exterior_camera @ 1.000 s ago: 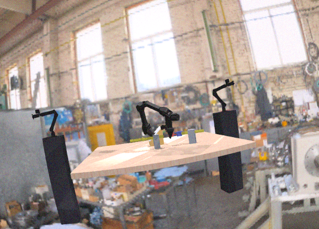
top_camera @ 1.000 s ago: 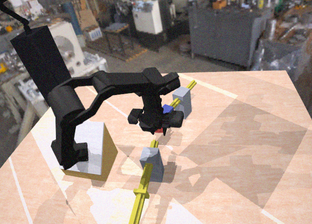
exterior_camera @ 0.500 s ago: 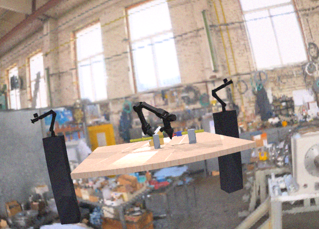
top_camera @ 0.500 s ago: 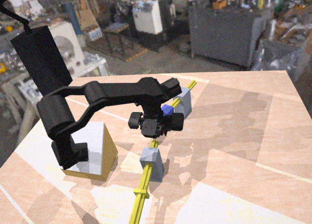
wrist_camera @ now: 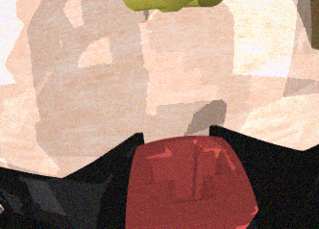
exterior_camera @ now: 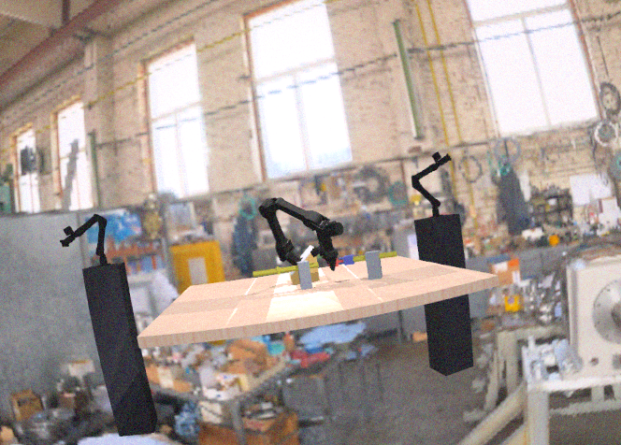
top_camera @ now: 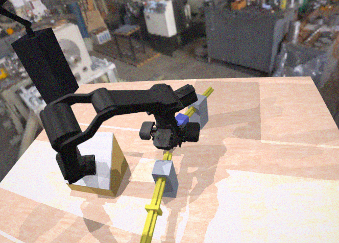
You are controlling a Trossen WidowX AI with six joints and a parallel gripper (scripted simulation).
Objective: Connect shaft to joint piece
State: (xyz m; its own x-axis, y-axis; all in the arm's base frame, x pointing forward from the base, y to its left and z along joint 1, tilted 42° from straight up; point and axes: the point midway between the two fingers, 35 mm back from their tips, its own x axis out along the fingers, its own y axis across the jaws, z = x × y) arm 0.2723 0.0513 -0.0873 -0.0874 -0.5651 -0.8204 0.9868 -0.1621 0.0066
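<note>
The red joint piece lies 10 mm to the left of my gripper tip and 40 mm above it.
</note>
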